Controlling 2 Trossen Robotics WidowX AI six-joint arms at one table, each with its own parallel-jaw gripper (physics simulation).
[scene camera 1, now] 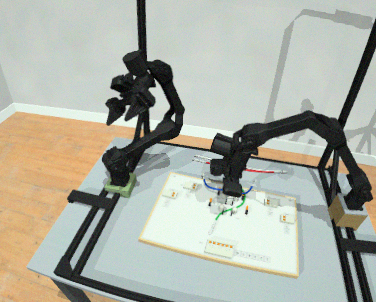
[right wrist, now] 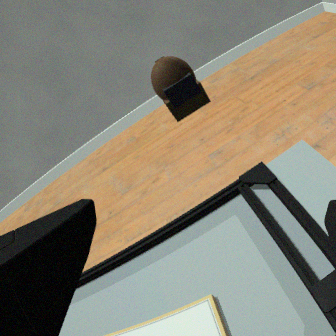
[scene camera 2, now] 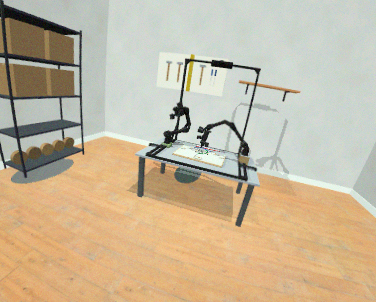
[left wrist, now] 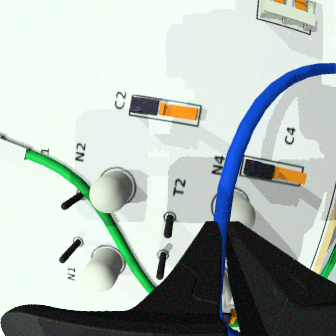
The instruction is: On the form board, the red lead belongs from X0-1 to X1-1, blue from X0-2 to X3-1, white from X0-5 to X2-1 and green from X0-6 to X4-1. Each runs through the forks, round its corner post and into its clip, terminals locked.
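Seen in the pictures: left gripper, between the fingertips: (scene camera 2: 200, 147) (left wrist: 220, 231); right gripper, between the fingertips: (scene camera 1: 115, 122) (right wrist: 216, 213) (scene camera 2: 173, 117); left arm's base, origin of its link: (scene camera 1: 353, 203) (scene camera 2: 244, 154); right arm's base, origin of its link: (scene camera 1: 120, 180) (scene camera 2: 167, 142).
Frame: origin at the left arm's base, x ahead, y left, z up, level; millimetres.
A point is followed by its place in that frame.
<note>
The left gripper (scene camera 1: 232, 194) (left wrist: 223, 225) {z -29, x 495, y -28 mm} is shut on the blue lead (scene camera 1: 211, 187) {z -38, x 544, y -41 mm} (left wrist: 250, 120) {z -35, x 537, y -37 mm} above the form board (scene camera 1: 170, 220) {z -82, x 673, y 103 mm}. In the left wrist view the blue lead crosses over the post at N4 (left wrist: 241, 212) {z -56, x 495, y -42 mm}, left of clip C4 (left wrist: 275, 172) {z -73, x 512, y -62 mm}. The green lead (scene camera 1: 245, 201) {z -79, x 411, y -28 mm} (left wrist: 119, 237) {z -77, x 470, y 20 mm} passes between the posts N2 (left wrist: 110, 191) {z -56, x 502, y 20 mm} and N1 (left wrist: 100, 271) {z -58, x 457, y 26 mm}. The red lead (scene camera 1: 260, 172) {z -95, x 330, y -230 mm} lies behind the board; the white lead is hard to make out. The right gripper (scene camera 1: 120, 120) {z 262, x 845, y 46 mm} is open and empty, high at the left. Terminal seating is too small to tell.
A long housing with orange marks (scene camera 1: 219, 247) {z -73, x 496, y 190 mm} sits at the board's front edge; small housings (scene camera 1: 191, 186) {z -72, x 621, y -66 mm} (scene camera 1: 287, 218) {z -73, x 249, y 39 mm} sit near its sides. Clip C2 (left wrist: 165, 110) {z -80, x 541, y -3 mm} and two black fork pins (left wrist: 169, 225) {z -64, x 484, y -8 mm} stand near the posts. Black frame rails (scene camera 1: 89, 240) {z -80, x 922, y 243 mm} edge the table.
</note>
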